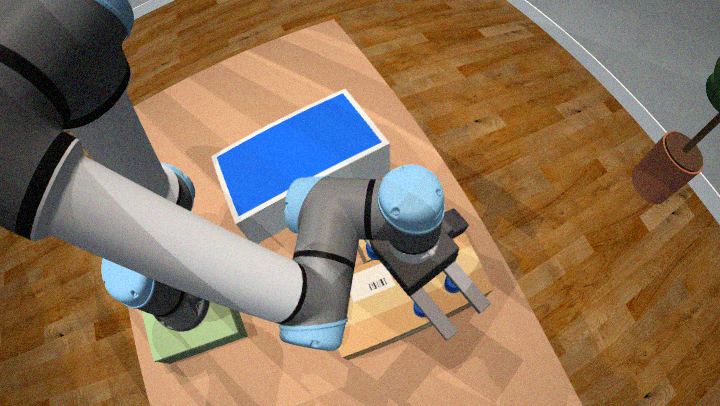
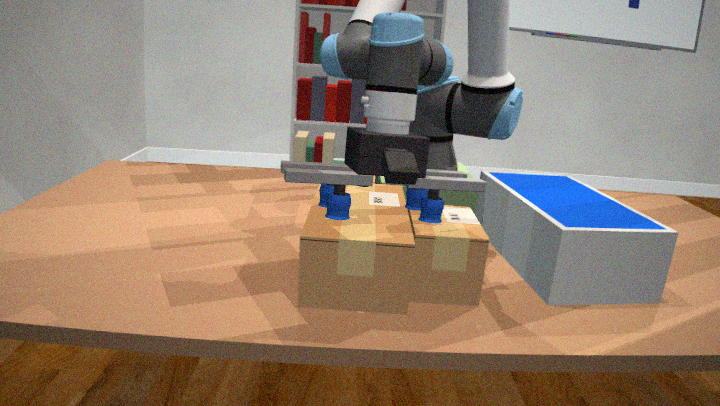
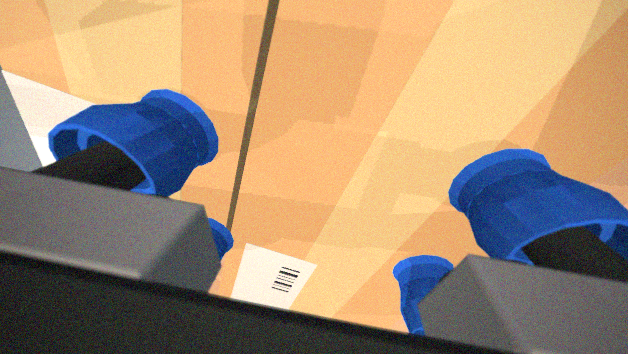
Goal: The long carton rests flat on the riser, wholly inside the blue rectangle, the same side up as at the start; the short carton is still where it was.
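Frame: origin at the arm's base, x right, y ahead, z up, level; millimetres.
Seen in the pictures: end effector, tool point: (image 2: 378, 212) (image 3: 321, 214); arm's base, origin of the base link: (image 1: 181, 298).
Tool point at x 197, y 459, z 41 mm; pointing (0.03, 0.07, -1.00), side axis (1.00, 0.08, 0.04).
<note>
Offsets run from my tool point to a thing's top centre. Level surfaces: height alone.
Two brown cartons stand side by side on the table. The long carton @[dx +24, dy -37, dz -3 mm] (image 1: 382, 321) (image 2: 352, 262) (image 3: 373, 109) is the one farther from the riser and carries a barcode label. The short carton @[dx -100, dy +18, dz -3 mm] (image 2: 453, 262) (image 3: 131, 43) stands between it and the riser. My suction gripper (image 1: 418, 283) (image 2: 382, 204) (image 3: 334, 202) sits across both tops, with two blue cups on each carton. It grips the long carton, which rests on the table. The grey riser @[dx -352, dy -74, dz +14 mm] (image 1: 372, 161) (image 2: 528, 242) bears the blue rectangle @[dx -352, dy -74, dz +14 mm] (image 1: 296, 146) (image 2: 569, 201), with nothing on it.
The arm's green base pad (image 1: 200, 338) sits at the table's @[dz -106 mm] (image 1: 251, 85) (image 2: 125, 227) near corner, and the arm reaches over the cartons. A bookshelf (image 2: 296, 65) stands behind the table. A potted plant (image 1: 665, 166) stands on the floor.
</note>
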